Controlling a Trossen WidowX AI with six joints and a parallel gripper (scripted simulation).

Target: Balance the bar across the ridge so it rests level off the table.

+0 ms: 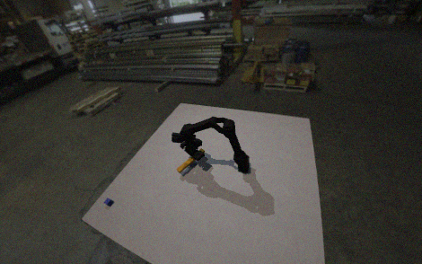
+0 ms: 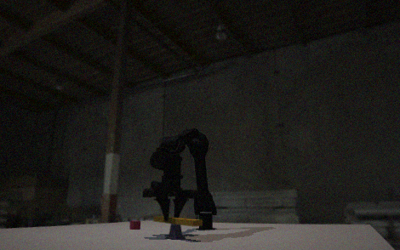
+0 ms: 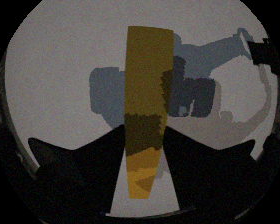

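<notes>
Right now the yellow bar is 1 cm ahead of my gripper tip and 3 cm to the left of it. Also, from my gripper tip: small blue cube (40 cm ahead, 46 cm to the left, 4 cm below); small red cube (19 cm behind, 31 cm to the right, 4 cm below).
</notes>
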